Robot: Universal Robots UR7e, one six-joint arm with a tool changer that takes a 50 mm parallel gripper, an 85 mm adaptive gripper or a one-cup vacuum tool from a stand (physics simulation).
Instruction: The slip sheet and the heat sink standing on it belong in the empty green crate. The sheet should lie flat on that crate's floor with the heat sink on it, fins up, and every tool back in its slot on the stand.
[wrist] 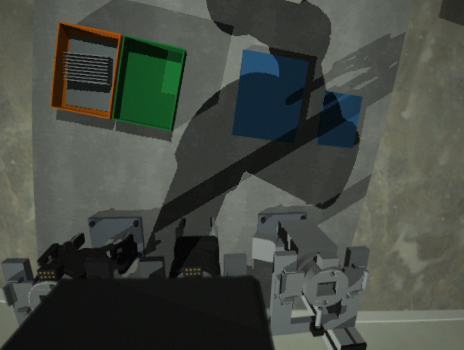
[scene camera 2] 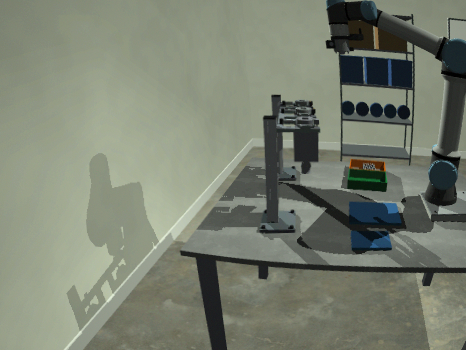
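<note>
The heat sink stands fins up on the light grey slip sheet, inside the orange crate. The green crate stands right beside it and is empty. The arm's tool end is high above the table with no tool on it. The tool stand holds three tools. In the wrist view these are a black linkage gripper at the left, a two-finger gripper in the middle and a tool with a round top plate at the right.
A large blue block and a smaller blue plate lie on the table. A shelf rack with boxes and round items stands behind. A black housing covers the bottom of the wrist view.
</note>
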